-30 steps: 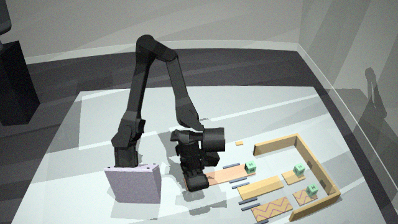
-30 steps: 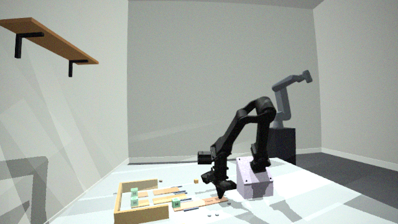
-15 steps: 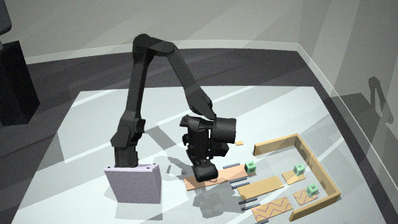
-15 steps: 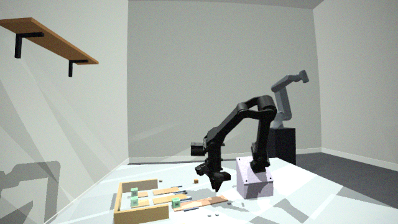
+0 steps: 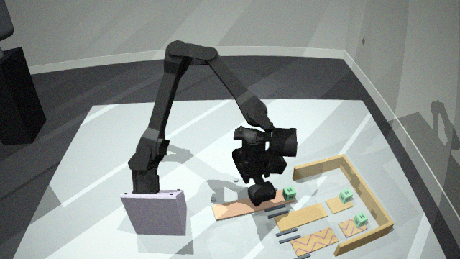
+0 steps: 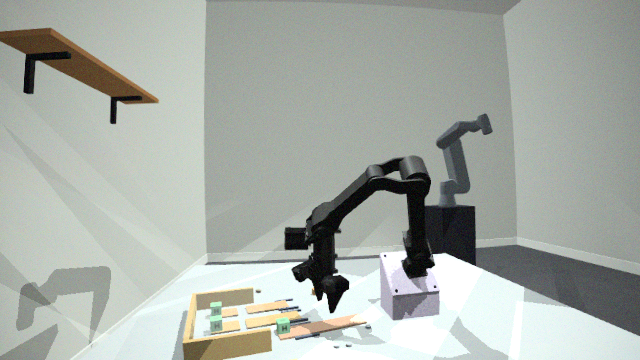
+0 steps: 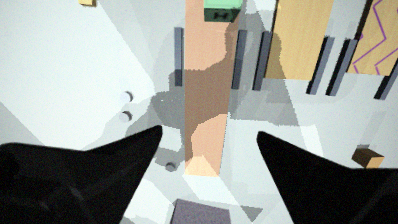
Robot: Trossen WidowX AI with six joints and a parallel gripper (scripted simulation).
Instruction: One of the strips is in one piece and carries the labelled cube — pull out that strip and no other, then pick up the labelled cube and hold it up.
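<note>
The salmon strip lies 10 mm ahead of my gripper tip and 50 mm below it. Also, from my gripper tip: small tan block (20 mm behind, 250 mm to the right, 40 mm below).
</note>
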